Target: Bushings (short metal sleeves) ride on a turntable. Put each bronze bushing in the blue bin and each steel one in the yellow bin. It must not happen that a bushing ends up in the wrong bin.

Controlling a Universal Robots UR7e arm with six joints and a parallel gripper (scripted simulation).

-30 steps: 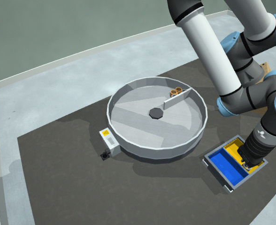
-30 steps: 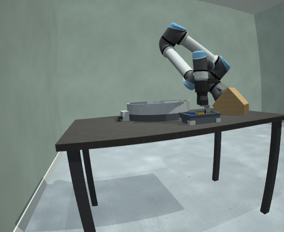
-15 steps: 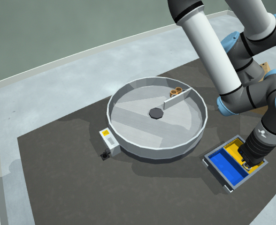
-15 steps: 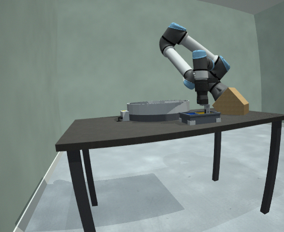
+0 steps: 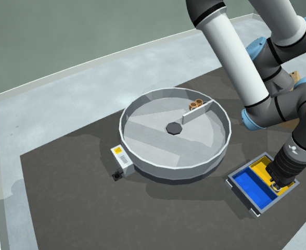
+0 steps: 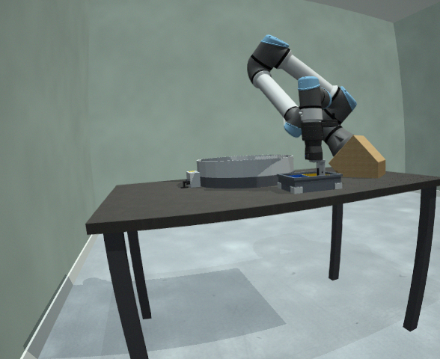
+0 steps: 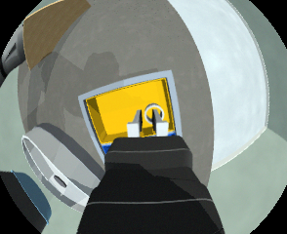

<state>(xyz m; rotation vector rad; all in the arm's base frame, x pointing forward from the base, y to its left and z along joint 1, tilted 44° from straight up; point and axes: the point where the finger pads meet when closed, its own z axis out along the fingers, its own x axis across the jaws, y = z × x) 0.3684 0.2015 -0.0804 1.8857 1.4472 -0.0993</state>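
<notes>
Right now my hand is 30 mm to the left of the bin, 30 mm short of it and 30 mm above it. From my hand the other things lie so: turntable: 390 mm to the right, 90 mm ahead.
</notes>
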